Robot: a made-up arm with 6 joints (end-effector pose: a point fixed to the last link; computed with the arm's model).
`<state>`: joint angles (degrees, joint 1 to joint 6).
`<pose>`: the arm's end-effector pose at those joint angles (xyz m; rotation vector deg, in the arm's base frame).
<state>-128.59 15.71 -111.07 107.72 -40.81 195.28</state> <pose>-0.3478 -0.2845 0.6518 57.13 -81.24 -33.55</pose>
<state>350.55 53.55 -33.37 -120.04 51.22 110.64</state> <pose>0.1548 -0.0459 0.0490 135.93 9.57 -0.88</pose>
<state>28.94 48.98 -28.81 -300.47 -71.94 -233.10</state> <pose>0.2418 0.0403 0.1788 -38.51 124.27 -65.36</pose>
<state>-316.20 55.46 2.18 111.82 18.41 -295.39</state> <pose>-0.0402 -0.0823 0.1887 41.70 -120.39 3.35</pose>
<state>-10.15 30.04 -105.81 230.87 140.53 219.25</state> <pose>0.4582 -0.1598 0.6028 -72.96 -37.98 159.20</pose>
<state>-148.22 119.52 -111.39 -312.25 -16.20 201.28</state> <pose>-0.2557 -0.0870 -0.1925 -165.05 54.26 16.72</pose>
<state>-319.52 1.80 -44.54 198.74 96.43 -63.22</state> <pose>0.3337 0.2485 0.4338 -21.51 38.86 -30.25</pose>
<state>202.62 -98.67 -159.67 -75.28 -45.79 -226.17</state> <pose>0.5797 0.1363 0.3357 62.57 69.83 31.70</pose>
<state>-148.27 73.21 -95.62 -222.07 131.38 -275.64</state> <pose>-0.3906 -0.3209 0.1533 33.15 10.94 -27.41</pose>
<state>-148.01 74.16 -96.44 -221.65 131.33 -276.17</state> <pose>-0.3897 -0.3224 0.1487 33.16 10.85 -28.00</pose>
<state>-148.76 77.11 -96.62 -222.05 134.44 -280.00</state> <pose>-0.3825 -0.3107 0.1288 31.93 10.46 -31.06</pose>
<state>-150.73 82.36 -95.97 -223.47 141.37 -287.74</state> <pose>-0.3651 -0.2822 0.0936 29.15 9.20 -37.31</pose>
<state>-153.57 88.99 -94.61 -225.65 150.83 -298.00</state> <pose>-0.3365 -0.2416 0.0537 25.49 6.29 -46.16</pose>
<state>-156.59 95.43 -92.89 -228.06 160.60 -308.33</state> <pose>-0.3020 -0.1998 0.0214 21.98 1.86 -55.87</pose>
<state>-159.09 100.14 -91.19 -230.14 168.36 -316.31</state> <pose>-0.2721 -0.1673 0.0027 19.50 -2.70 -63.96</pose>
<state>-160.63 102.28 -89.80 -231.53 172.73 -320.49</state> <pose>-0.2555 -0.1495 -0.0039 18.17 -5.68 -68.37</pose>
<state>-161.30 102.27 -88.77 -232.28 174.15 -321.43</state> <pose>-0.2518 -0.1438 -0.0027 17.58 -6.73 -69.32</pose>
